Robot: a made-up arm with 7 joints.
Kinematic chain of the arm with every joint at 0, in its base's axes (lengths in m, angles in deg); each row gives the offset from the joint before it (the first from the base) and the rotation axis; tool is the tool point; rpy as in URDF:
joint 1: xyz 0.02 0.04 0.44 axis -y
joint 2: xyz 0.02 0.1 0 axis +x
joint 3: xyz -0.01 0 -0.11 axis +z
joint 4: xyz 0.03 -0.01 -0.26 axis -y
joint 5: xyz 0 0.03 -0.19 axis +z
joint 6: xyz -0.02 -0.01 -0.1 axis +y
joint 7: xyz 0.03 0 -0.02 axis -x
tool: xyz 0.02 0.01 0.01 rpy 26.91 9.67 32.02
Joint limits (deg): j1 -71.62..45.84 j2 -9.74..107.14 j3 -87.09..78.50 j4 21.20..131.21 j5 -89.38..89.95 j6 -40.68..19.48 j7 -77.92..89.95
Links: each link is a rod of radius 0.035 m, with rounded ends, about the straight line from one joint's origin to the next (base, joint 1, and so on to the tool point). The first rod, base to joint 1, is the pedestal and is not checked.
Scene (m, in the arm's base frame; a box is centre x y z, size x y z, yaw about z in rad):
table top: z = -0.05
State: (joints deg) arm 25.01 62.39 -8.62 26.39 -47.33 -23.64 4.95
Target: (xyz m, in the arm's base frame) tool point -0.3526 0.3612 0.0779
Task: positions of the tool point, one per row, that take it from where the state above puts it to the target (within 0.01 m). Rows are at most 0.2 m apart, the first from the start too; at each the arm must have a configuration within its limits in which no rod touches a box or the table.
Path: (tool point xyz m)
1: 0.2414 0.7053 0.2358
2: 0.1854 0.7339 0.2576
3: 0.1531 0.7541 0.2935
4: 0.1473 0.7656 0.3322
5: 0.1662 0.7683 0.3623
6: 0.2040 0.7619 0.3742
7: 0.2512 0.7467 0.3610
8: 0.1128 0.7549 0.2795
9: -0.0312 0.7177 0.2014
10: -0.1659 0.6340 0.1362
11: -0.2767 0.5105 0.0928
12: -0.3526 0.3612 0.0779

